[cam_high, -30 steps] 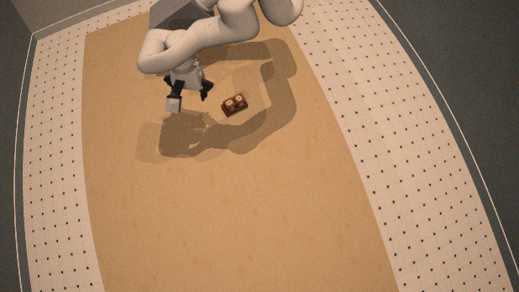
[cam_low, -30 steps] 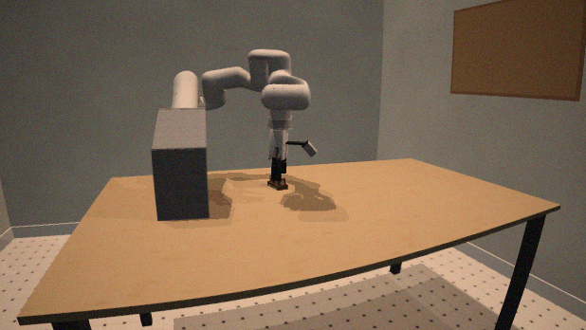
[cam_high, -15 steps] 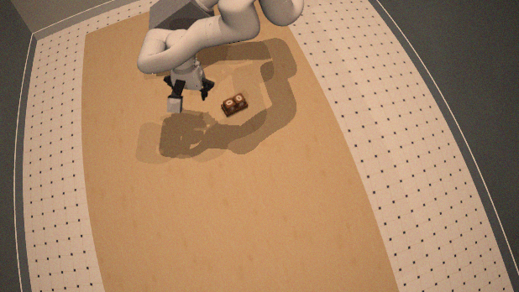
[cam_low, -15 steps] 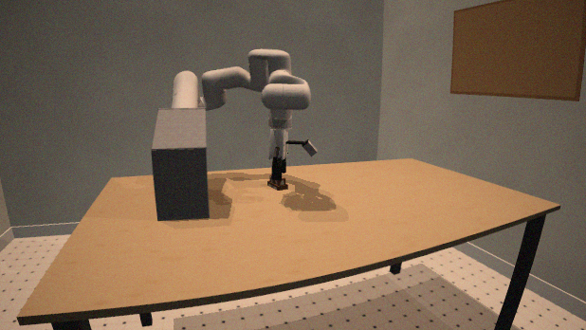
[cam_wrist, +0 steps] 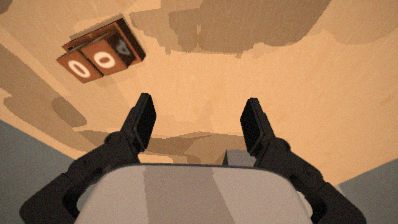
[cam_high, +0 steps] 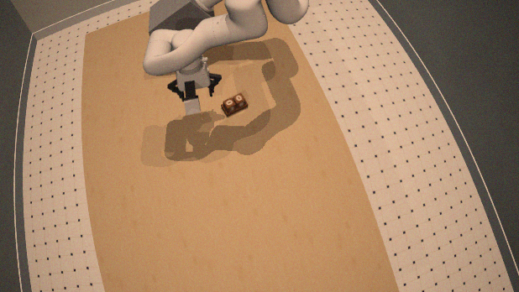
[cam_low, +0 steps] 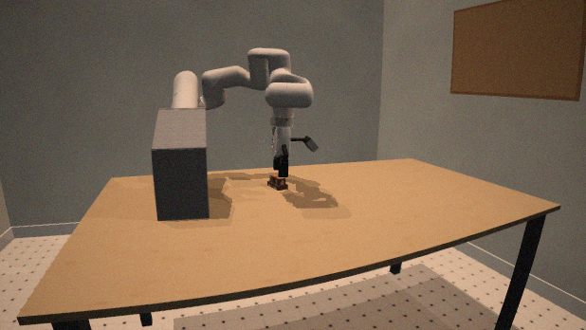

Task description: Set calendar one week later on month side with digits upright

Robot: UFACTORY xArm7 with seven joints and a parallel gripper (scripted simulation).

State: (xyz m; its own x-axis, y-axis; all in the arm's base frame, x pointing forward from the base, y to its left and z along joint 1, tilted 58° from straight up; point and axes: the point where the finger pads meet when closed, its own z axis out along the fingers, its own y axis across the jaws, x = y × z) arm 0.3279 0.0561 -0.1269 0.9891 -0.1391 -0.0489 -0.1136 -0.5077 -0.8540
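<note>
Now: the brown tray 110 mm to the left of my hand, 80 mm below it and 20 mm ahead of it.
</note>
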